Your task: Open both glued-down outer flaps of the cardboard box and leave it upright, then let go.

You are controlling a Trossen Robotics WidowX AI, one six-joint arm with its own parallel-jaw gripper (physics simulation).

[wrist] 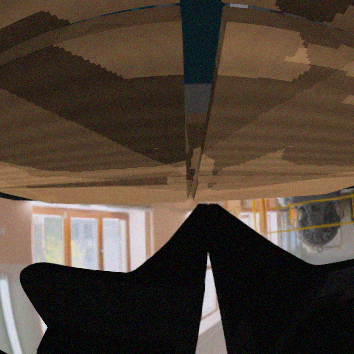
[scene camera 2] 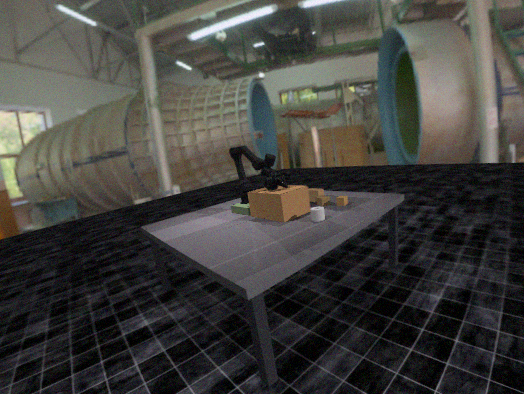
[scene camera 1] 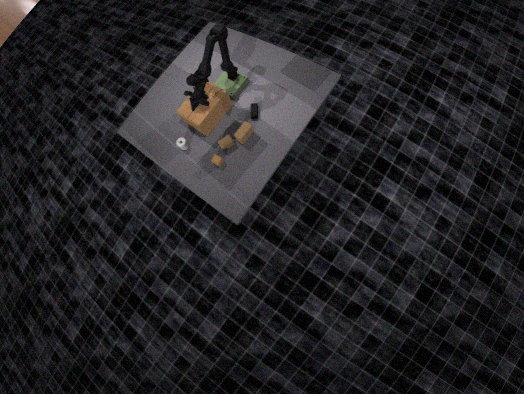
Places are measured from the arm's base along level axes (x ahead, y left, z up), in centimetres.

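Pixels of known places: gripper, fingertip midpoint: (wrist: pixel 206 212) (scene camera 2: pixel 287 187) (scene camera 1: pixel 192 110); arm's base at its link origin: (scene camera 2: pixel 246 202) (scene camera 1: pixel 233 76).
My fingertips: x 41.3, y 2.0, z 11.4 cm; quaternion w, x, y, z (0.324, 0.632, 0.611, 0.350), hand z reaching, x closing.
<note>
Ahead of a thing's pixels: the offset from my fingertips to its middle. Level surfaces: height alone.
The cardboard box @[dx -8.6, dy -0.7, dz -8.8 cm] (scene camera 1: pixel 214 119) (scene camera 2: pixel 265 205) stands upright on the table. In the wrist view its two outer flaps, one on the left (wrist: pixel 95 105) and one on the right (wrist: pixel 280 115), lie across the top. A narrow gap runs between them, wider at the image top and tapering toward the fingertips. Dark teal and grey show through it. My gripper (scene camera 1: pixel 197 106) (scene camera 2: pixel 274 187) (wrist: pixel 206 212) is shut and empty, low over the box top, with its tips at the narrow end of the gap. Whether the tips touch the cardboard cannot be told. The arm hides part of the top in the scene views.
A green block (scene camera 1: pixel 240 81) (scene camera 2: pixel 240 209) is at the arm's base. A white roll @[dx +20.6, dy -0.2, dz -13.5 cm] (scene camera 1: pixel 181 143) (scene camera 2: pixel 317 215) stands near the box. Brown blocks @[dx -8.8, dy +33.3, dz -12.6 cm] (scene camera 1: pixel 244 132) @[dx +3.1, dy +26.6, dz -14.1 cm] (scene camera 1: pixel 226 142) @[dx +16.2, dy +29.4, dz -14.1 cm] (scene camera 1: pixel 217 160) and a black object @[dx -26.8, dy +27.9, dz -14.9 cm] (scene camera 1: pixel 254 111) lie on the grey table @[dz -16.6 cm] (scene camera 1: pixel 235 207) (scene camera 2: pixel 200 250).
</note>
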